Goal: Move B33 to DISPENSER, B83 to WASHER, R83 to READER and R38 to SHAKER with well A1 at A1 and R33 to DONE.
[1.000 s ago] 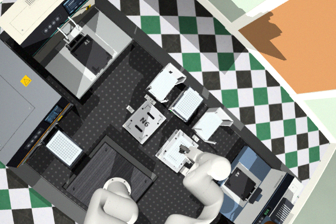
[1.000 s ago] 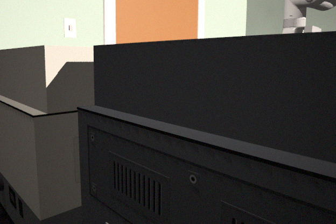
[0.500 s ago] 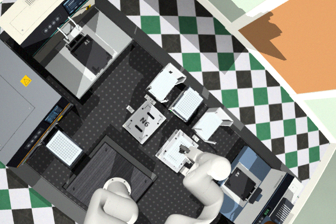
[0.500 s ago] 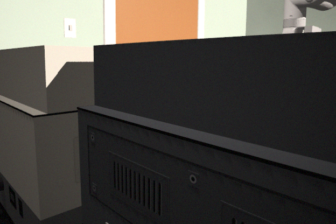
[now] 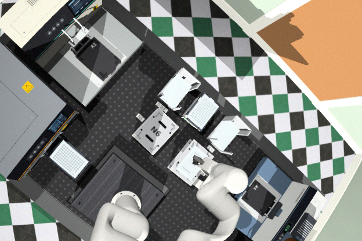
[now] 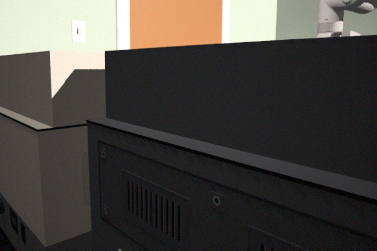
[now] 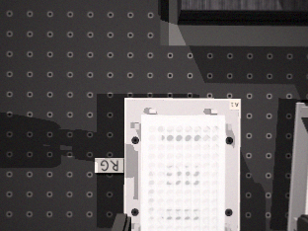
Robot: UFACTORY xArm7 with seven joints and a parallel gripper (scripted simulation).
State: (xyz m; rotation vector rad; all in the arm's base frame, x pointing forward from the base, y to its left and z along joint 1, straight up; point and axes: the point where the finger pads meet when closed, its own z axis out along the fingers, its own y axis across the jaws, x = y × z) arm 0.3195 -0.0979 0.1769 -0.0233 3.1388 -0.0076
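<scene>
Now: hand 160 mm above the regrip nest RG. From my hand the other things lie so: dark reader nest (400 mm to the left, 310 mm behind, 110 mm below); then N6 nest (200 mm to the left, 180 mm below).
</scene>
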